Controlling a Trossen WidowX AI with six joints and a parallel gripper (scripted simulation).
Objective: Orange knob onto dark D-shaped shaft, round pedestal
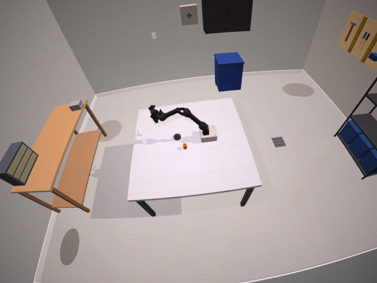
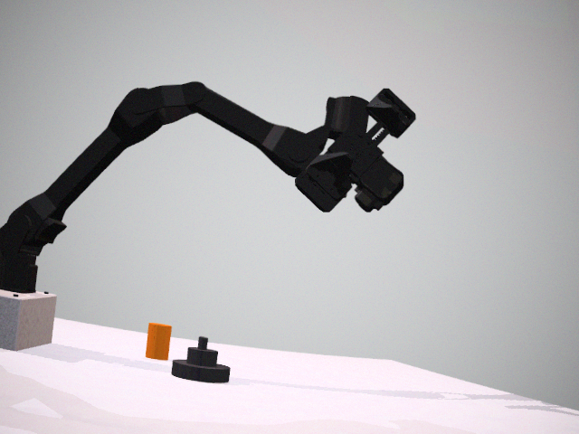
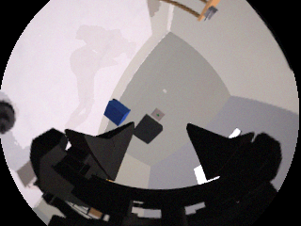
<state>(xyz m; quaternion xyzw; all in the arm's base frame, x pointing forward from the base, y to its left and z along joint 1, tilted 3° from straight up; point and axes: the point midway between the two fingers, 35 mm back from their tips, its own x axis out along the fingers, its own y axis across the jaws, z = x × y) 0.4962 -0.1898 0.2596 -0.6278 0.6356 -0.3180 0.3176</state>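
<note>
Now: the orange knob 350 mm to the left of my gripper tip, 300 mm below it and 250 mm behind it. Also, from my gripper tip: dark round pedestal 300 mm below, 190 mm to the left, 170 mm behind.
</note>
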